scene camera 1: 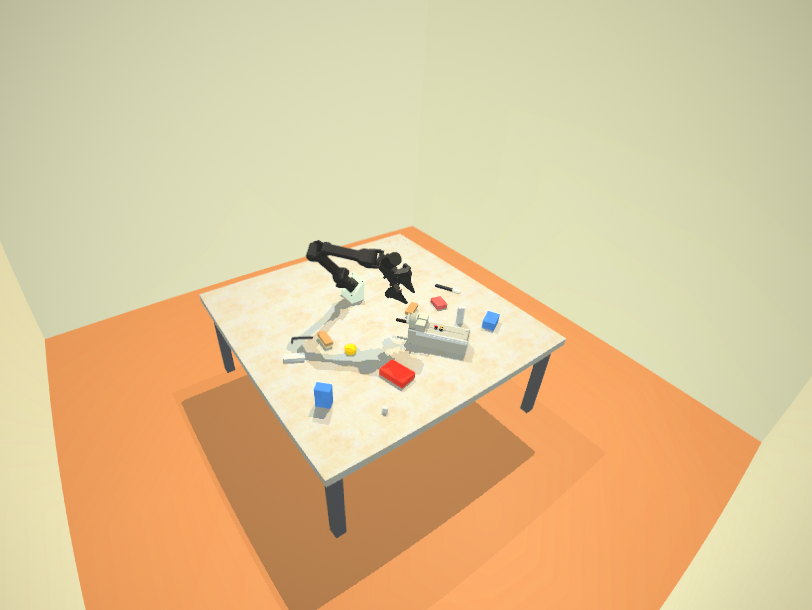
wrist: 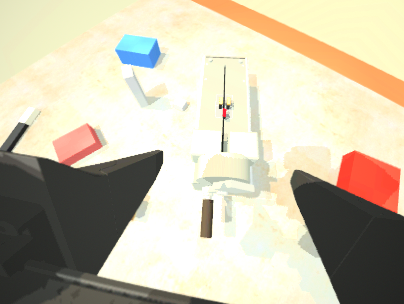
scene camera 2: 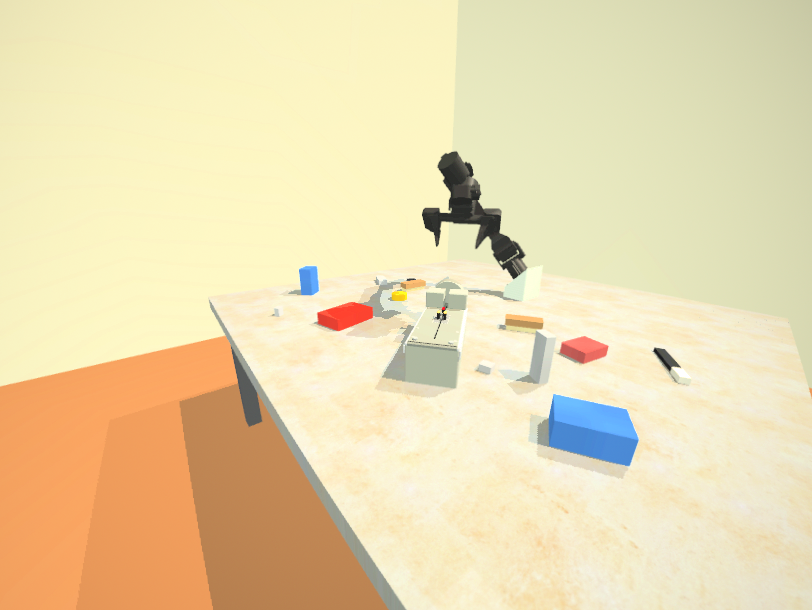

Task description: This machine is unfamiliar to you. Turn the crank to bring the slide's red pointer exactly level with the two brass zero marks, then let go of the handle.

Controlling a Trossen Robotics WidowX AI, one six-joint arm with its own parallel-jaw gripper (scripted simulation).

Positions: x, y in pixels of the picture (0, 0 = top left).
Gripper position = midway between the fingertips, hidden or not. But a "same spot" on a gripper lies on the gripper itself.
My gripper shows in scene camera 1, in the wrist view (225, 165) and in scene camera 2. One and the same spot on a machine: (wrist: 220, 151) is (scene camera 2: 450, 289). One and the same spot on my gripper: (scene camera 2: 487, 223) is (scene camera 1: 410, 279).
